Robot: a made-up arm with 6 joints. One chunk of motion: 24 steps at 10 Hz.
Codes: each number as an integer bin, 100 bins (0 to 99) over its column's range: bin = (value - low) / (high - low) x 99, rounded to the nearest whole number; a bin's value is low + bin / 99 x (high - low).
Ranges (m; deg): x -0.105..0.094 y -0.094..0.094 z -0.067..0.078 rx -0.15..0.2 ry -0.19..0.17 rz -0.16..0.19
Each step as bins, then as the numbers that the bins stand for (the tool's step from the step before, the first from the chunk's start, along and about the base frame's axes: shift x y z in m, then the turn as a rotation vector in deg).
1 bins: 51 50 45 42 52 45
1 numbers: -0.00248 0.00095 -0.00109 -0.002 -0.001 -0.001
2 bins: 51 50 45 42 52 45
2 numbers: -0.00248 0.00095 -0.00109 -0.002 -0.001 -0.001
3 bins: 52 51 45 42 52 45
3 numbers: -0.00047 0.00285 -0.00109 -0.002 -0.001 -0.001
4 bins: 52 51 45 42 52 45
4 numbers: -0.00047 0.00285 -0.00109 -0.002 -0.001 -0.001
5 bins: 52 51 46 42 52 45
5 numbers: -0.00047 0.00285 0.00037 -0.002 -0.001 -0.001
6 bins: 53 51 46 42 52 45
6 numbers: 0.00154 0.00285 0.00037 -0.002 -0.001 -0.001
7 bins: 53 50 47 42 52 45
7 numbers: 0.00154 0.00095 0.00184 -0.002 -0.001 -0.001
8 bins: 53 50 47 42 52 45
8 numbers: 0.00154 0.00095 0.00184 -0.002 -0.001 -0.001
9 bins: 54 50 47 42 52 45
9 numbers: 0.00355 0.00095 0.00184 -0.002 -0.001 -0.001
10 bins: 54 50 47 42 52 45
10 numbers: 0.00355 0.00095 0.00184 -0.002 -0.001 -0.001
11 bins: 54 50 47 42 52 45
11 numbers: 0.00355 0.00095 0.00184 -0.002 -0.001 -0.001
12 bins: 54 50 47 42 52 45
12 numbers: 0.00355 0.00095 0.00184 -0.002 -0.001 -0.001
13 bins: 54 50 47 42 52 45
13 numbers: 0.00355 0.00095 0.00184 -0.002 -0.001 -0.001
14 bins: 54 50 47 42 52 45
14 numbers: 0.00355 0.00095 0.00184 -0.002 -0.001 -0.001
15 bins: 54 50 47 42 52 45
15 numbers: 0.00355 0.00095 0.00184 -0.002 -0.001 -0.001
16 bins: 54 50 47 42 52 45
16 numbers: 0.00355 0.00095 0.00184 -0.002 -0.001 -0.001
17 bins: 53 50 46 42 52 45
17 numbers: 0.00154 0.00095 0.00037 -0.002 -0.001 -0.001
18 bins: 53 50 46 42 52 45
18 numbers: 0.00154 0.00095 0.00037 -0.002 -0.001 -0.001
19 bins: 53 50 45 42 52 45
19 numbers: 0.00154 0.00095 -0.00109 -0.002 -0.001 -0.001
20 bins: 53 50 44 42 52 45
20 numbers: 0.00154 0.00095 -0.00256 -0.002 -0.001 -0.001
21 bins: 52 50 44 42 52 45
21 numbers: -0.00047 0.00095 -0.00256 -0.002 -0.001 -0.001
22 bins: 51 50 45 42 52 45
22 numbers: -0.00248 0.00095 -0.00109 -0.002 -0.001 -0.001
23 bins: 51 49 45 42 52 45
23 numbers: -0.00248 -0.00095 -0.00109 -0.002 -0.001 -0.001
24 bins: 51 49 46 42 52 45
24 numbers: -0.00248 -0.00095 0.00037 -0.002 -0.001 -0.001
